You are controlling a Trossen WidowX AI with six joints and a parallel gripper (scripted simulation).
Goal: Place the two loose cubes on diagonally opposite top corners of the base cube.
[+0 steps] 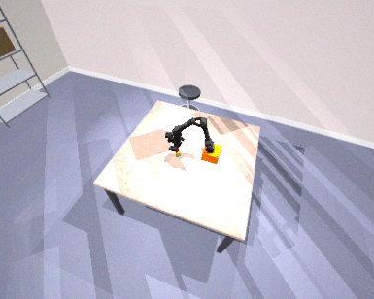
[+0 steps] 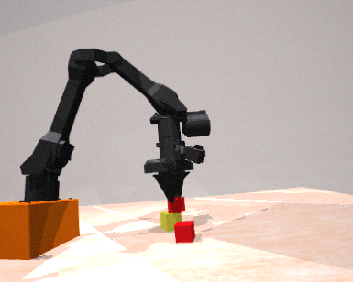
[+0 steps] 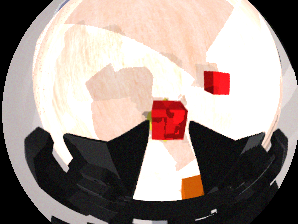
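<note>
Now: gripper tip 40 mm above the yellow base cube, 10 mm to the right of it and 10 mm past it.
</note>
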